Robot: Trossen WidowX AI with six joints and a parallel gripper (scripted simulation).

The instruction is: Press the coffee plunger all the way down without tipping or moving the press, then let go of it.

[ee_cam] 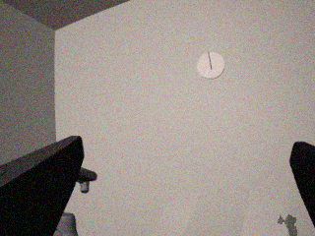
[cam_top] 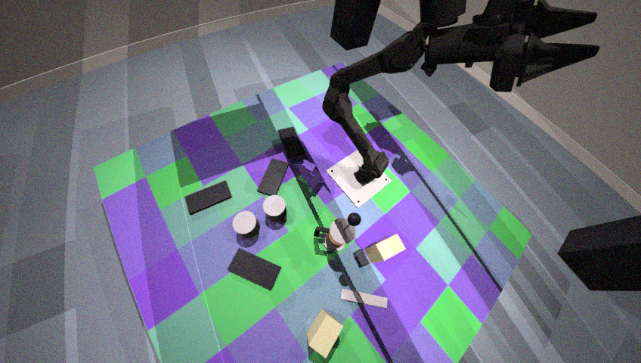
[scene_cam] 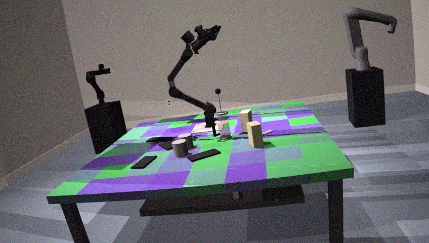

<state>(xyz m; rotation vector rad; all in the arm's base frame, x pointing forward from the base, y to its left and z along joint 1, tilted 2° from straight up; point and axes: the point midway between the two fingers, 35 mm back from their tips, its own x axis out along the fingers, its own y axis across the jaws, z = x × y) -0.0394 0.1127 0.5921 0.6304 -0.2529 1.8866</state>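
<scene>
Right now the coffee press is 49 cm below my gripper tip, 29 cm ahead of it and 2 cm to the right of it.
</scene>
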